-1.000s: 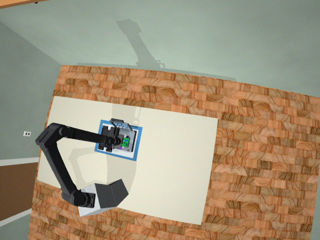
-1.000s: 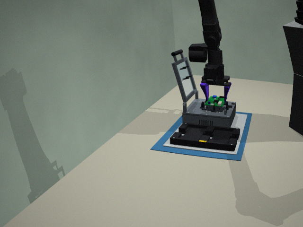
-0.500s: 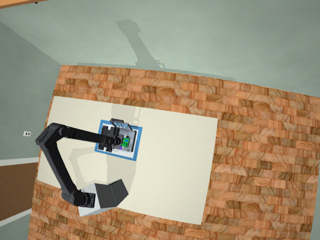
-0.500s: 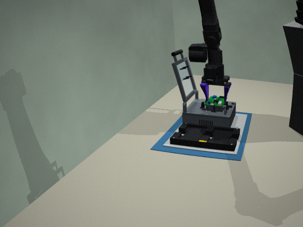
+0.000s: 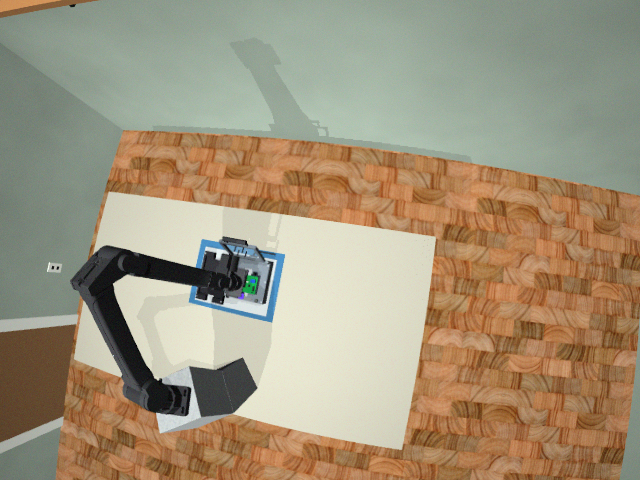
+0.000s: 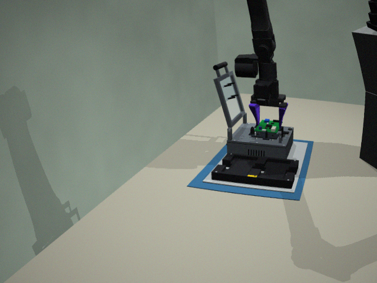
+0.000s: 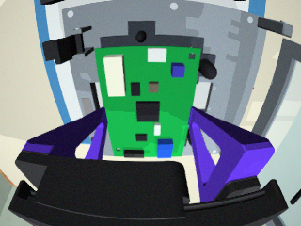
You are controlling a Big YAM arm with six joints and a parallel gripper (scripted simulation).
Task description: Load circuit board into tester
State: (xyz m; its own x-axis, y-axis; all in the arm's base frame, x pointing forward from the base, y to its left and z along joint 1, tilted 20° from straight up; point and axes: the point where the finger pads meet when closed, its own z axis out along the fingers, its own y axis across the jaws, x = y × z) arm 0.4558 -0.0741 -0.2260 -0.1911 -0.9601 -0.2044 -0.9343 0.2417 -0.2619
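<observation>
Right now my hand is right at the green circuit board. The rest, counted from my hand: tester: 40 mm ahead, 30 mm to the left, 20 mm above; tester lid: 130 mm ahead, 20 mm to the right, 90 mm above; tester plate: 10 mm ahead, 10 mm to the left, 20 mm below.
</observation>
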